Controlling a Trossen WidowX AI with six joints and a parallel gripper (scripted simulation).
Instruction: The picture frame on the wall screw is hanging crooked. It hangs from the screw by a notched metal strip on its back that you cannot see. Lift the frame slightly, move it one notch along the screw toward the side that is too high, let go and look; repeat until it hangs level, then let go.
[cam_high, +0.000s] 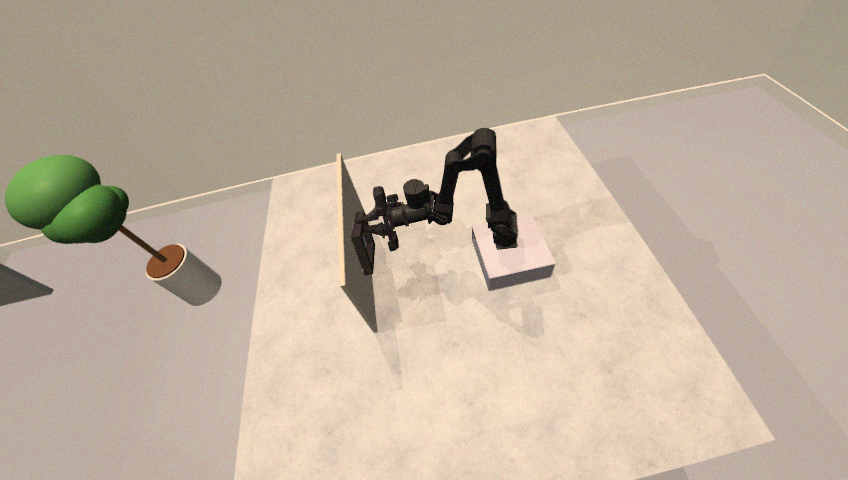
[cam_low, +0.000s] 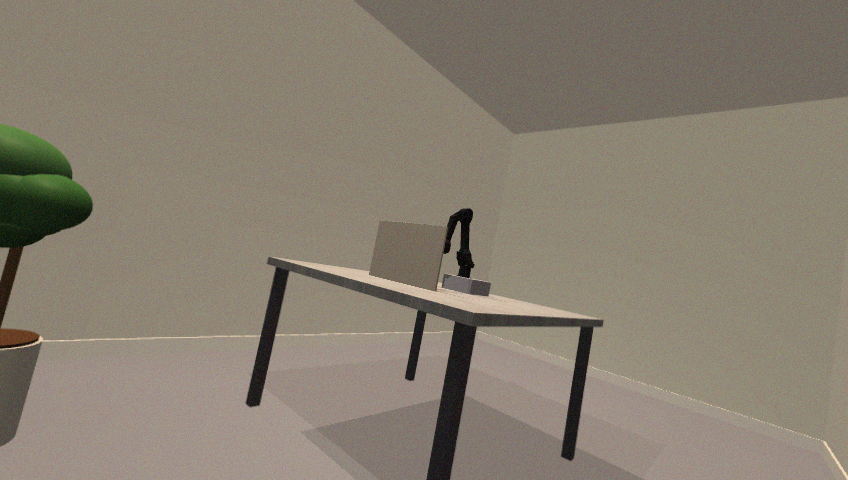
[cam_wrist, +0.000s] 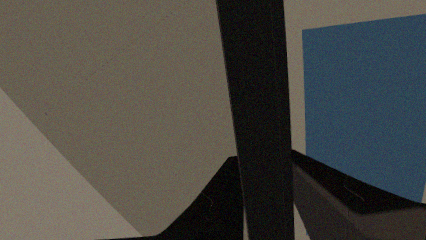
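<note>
My gripper tip is now 5 cm above the picture frame and 2 cm to the right of it. From my gripper tip the other things lie so: wall panel 6 cm below, 2 cm ahead, 1 cm to the left.
</note>
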